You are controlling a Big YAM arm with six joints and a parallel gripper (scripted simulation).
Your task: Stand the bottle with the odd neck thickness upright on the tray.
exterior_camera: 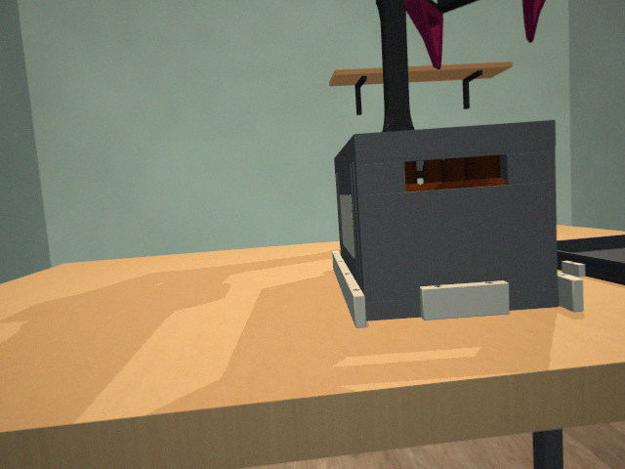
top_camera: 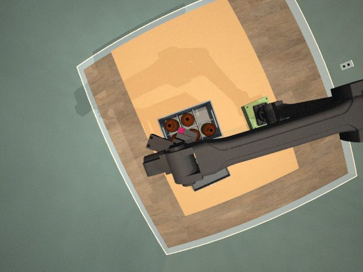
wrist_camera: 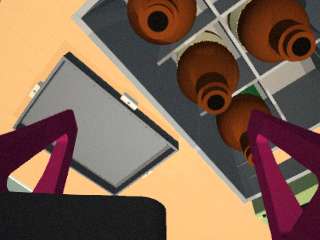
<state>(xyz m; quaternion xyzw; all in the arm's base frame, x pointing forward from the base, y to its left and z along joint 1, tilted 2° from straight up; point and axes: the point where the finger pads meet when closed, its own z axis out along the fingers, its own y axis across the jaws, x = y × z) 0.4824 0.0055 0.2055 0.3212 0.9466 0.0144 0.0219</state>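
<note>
Now: hand 180 mm above the dark grey crate, 60 mm to the left of it and 50 mm past it. Also, from my hand: grey tray 250 mm below, 230 mm to the left, 70 mm behind.
</note>
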